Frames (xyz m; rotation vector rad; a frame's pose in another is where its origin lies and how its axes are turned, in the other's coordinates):
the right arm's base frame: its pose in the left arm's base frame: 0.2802 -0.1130 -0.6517 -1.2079 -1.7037 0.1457
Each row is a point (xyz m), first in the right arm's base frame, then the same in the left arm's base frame.
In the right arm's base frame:
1: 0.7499 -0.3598 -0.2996
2: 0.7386 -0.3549 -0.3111
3: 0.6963 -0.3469 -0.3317
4: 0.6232 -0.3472 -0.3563
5: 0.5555 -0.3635 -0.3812
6: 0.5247 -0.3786 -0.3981
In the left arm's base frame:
1: 0.2778 0.1582 0.1897
2: 0.2897 0.1472 0.1853
3: 0.3107 0.1102 0.1634
4: 0.3293 0.0440 0.1286
5: 0.3379 -0.0261 0.1067
6: 0.3411 -0.0641 0.1040

